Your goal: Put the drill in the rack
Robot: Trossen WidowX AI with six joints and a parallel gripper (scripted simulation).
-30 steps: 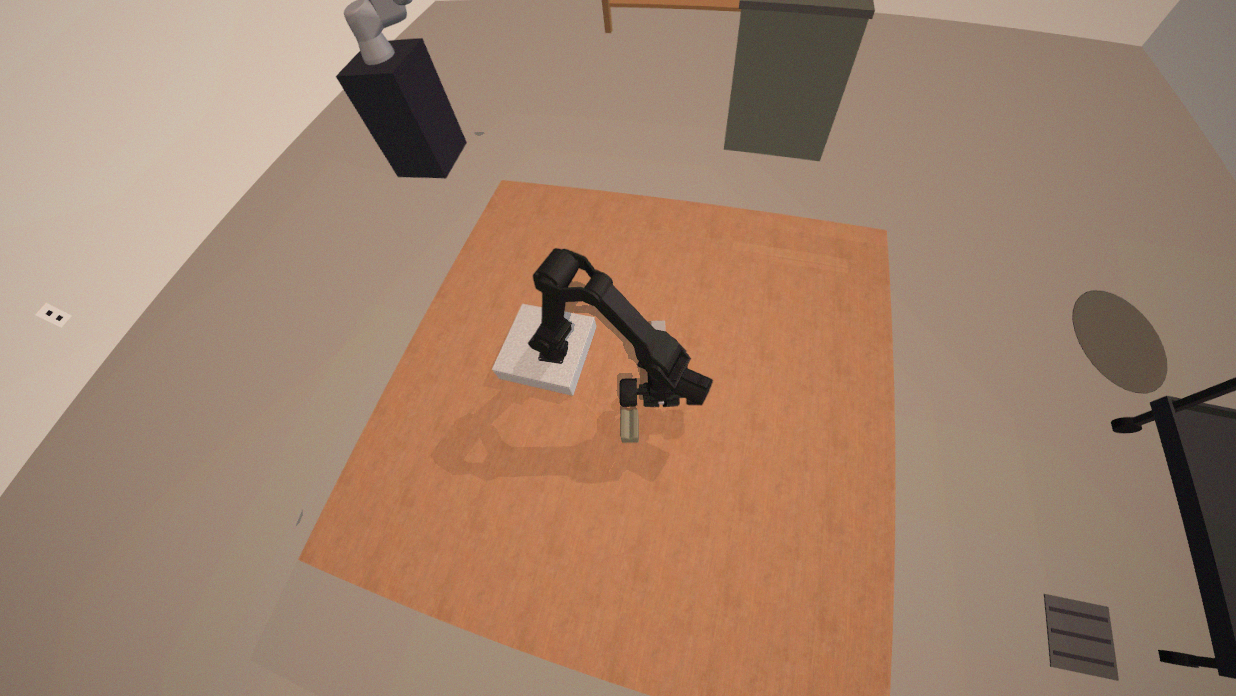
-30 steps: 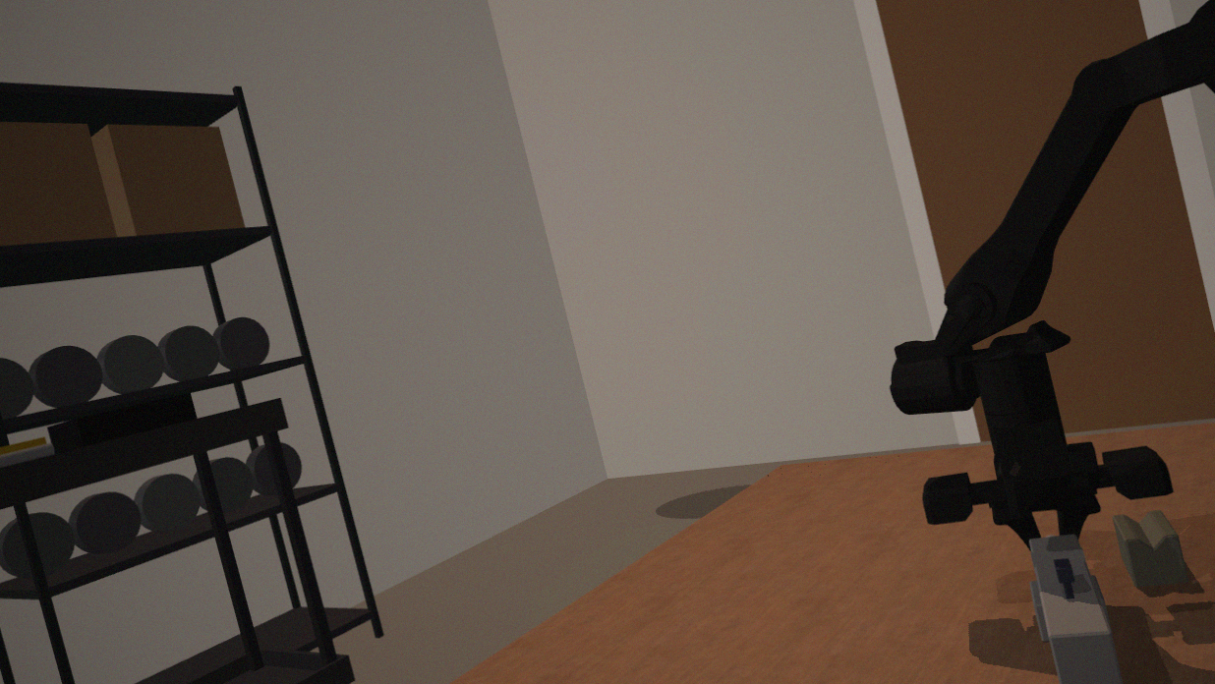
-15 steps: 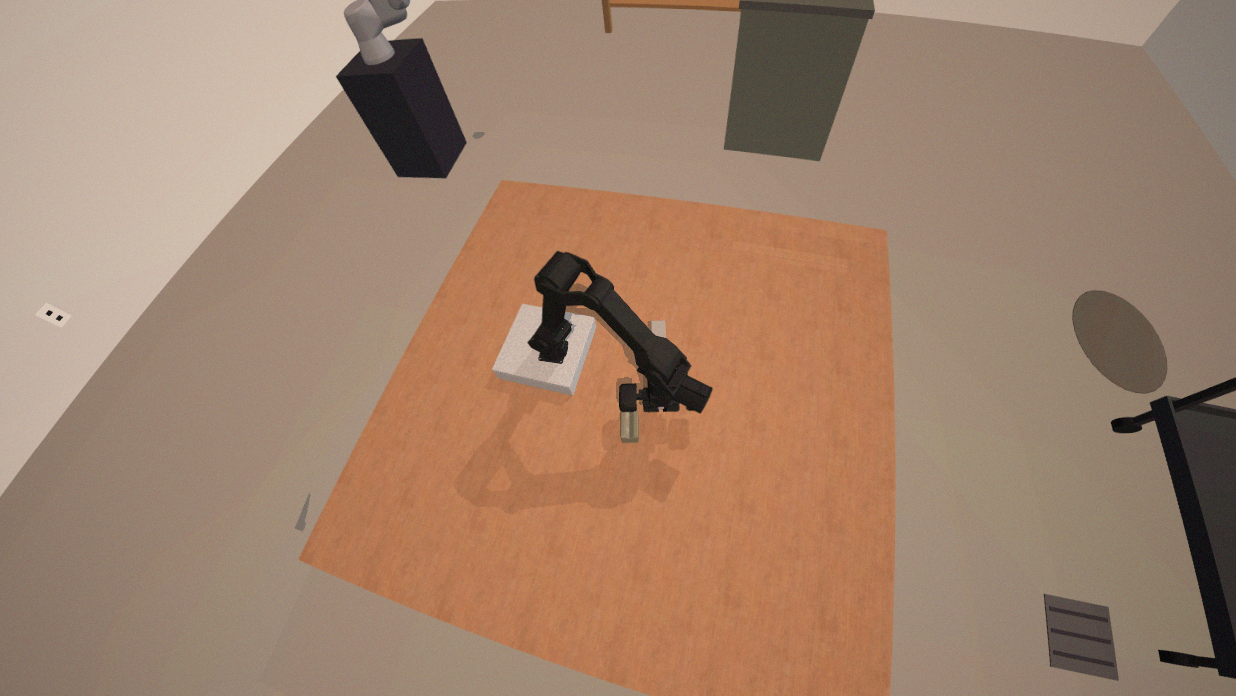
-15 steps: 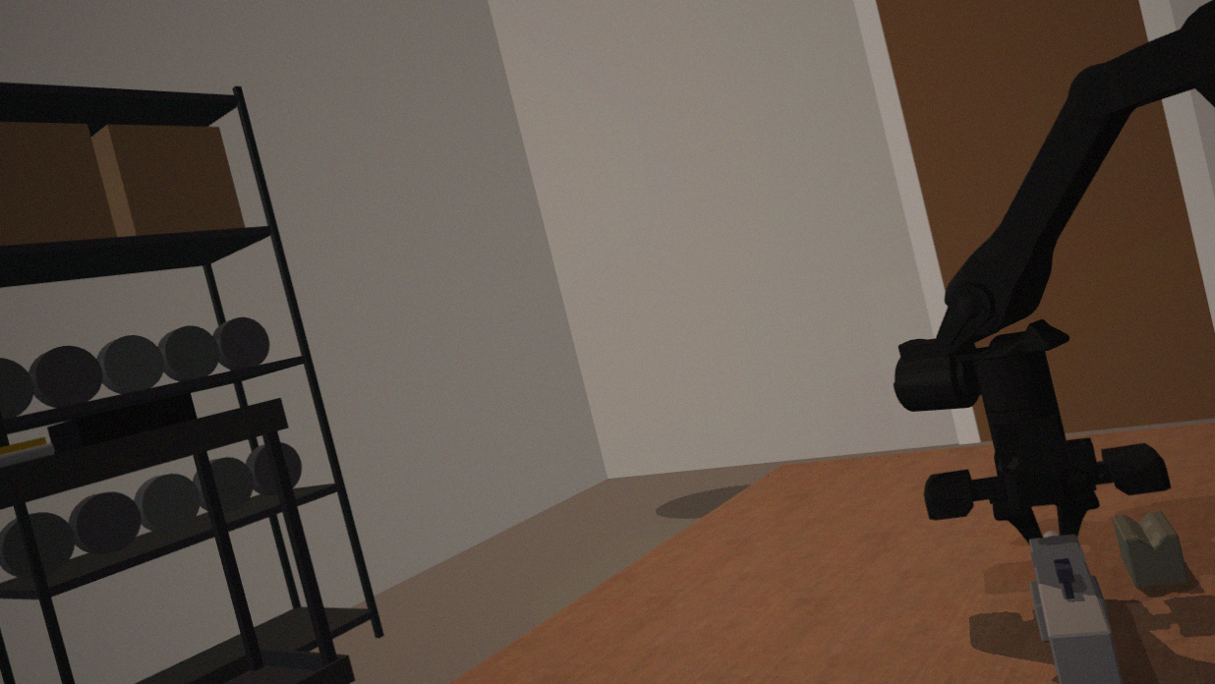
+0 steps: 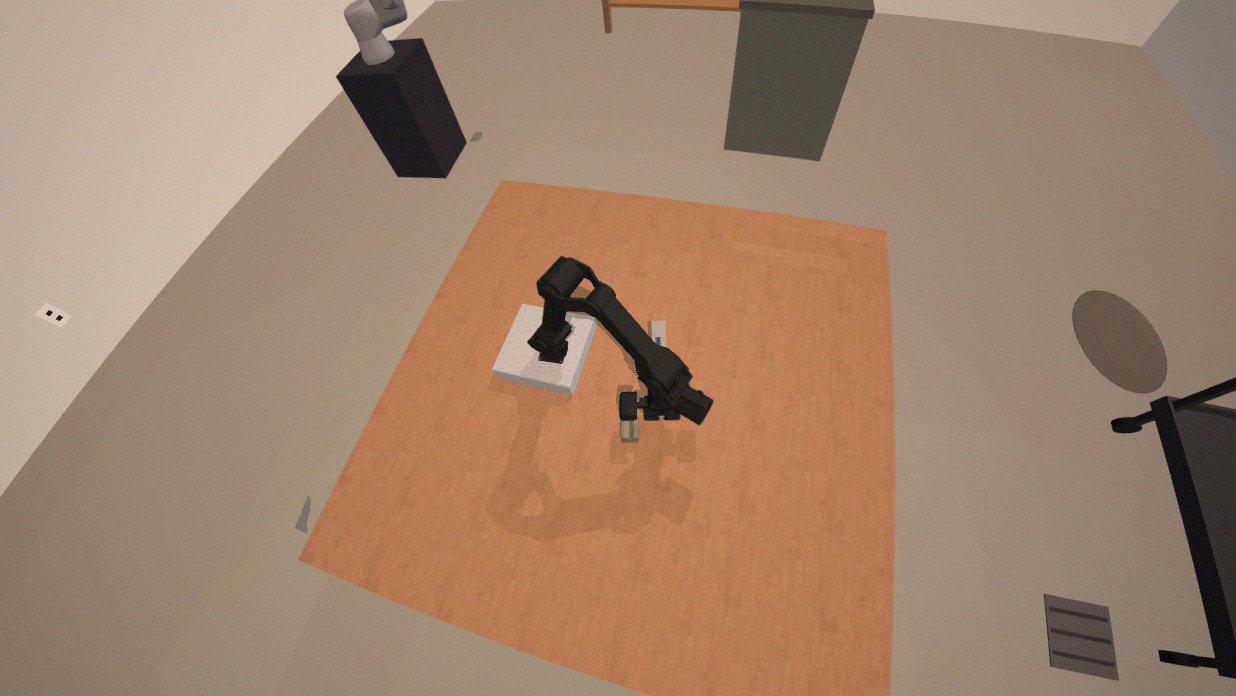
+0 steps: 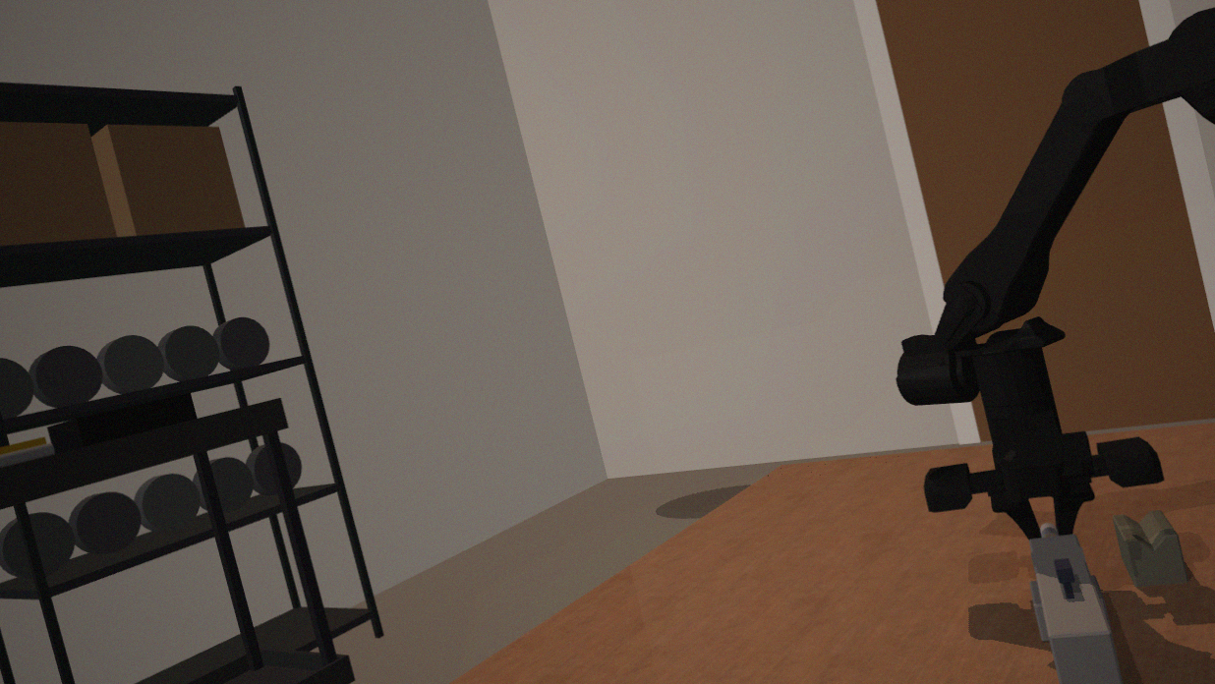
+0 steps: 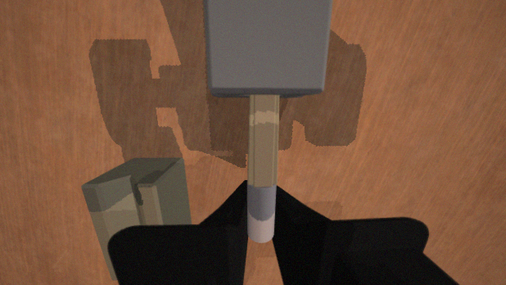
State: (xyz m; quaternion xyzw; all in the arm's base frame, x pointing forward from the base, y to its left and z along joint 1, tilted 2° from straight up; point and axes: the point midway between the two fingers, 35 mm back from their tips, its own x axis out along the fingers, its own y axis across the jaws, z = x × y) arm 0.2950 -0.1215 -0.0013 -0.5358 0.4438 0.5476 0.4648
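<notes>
Right now the drill is 10 mm behind my gripper tip, 50 mm to the left of it and 30 mm above it. The rest, counted from my gripper tip: dark key (30 mm behind, 170 mm to the left, 30 mm above); then rack (70 mm behind, 30 mm to the right).
</notes>
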